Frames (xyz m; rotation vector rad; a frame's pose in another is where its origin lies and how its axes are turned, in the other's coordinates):
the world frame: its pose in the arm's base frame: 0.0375 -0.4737 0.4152 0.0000 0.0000 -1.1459
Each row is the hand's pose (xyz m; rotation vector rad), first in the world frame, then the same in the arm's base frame.
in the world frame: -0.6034 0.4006 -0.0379 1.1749 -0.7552 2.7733
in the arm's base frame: 0.1537 0.2412 0.3773 0.4501 -0.9904 1.7913
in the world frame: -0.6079 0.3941 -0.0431 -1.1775 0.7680 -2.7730
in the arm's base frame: 0.1460 0.2426 0.3721 0.4517 -1.0118 1.8583
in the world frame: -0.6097 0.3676 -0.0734 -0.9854 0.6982 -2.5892
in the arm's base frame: 0.1211 0.2333 0.3418 0.4002 -0.9978 2.1342
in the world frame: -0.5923 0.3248 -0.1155 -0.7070 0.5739 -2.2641
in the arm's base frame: 0.0893 0.1998 0.2997 0.3071 -0.9393 2.5899
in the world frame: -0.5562 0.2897 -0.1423 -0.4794 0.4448 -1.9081
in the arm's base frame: 0.0722 0.1525 0.2729 -0.2112 0.8276 -2.9940
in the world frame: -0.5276 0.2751 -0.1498 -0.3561 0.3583 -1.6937
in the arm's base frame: 0.0706 0.1204 0.2654 -0.1333 0.6275 -2.8057
